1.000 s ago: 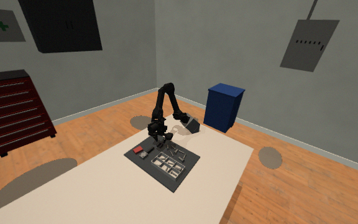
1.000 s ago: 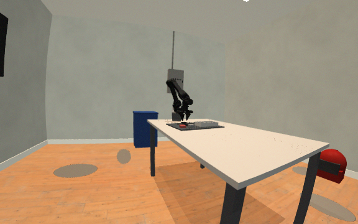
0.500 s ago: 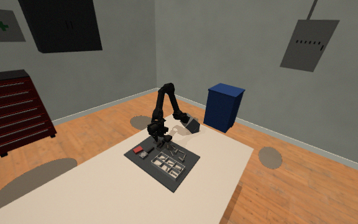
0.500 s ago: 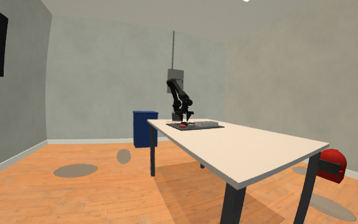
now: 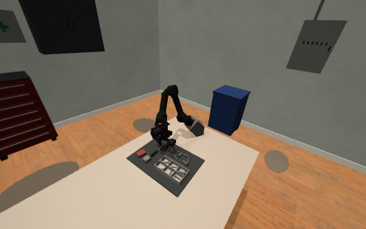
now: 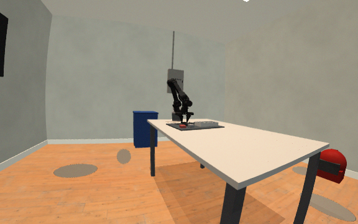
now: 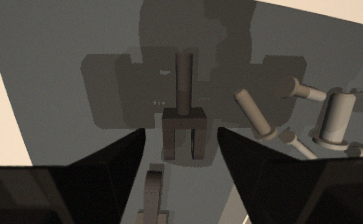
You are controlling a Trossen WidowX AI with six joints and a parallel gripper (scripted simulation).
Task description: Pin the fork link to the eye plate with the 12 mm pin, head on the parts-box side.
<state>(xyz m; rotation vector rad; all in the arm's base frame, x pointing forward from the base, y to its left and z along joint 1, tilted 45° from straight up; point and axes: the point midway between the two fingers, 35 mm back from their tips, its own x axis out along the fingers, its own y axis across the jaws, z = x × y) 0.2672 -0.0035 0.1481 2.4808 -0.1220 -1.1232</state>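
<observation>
Right now my hand is 4 cm above the fork link. From my hand the other things lie so: eye plate: 8 cm ahead, 2 cm to the right, 4 cm below; then dark mat: 7 cm ahead, 8 cm to the left, 6 cm below; then grey block: 16 cm ahead, 2 cm to the right, 4 cm below.
</observation>
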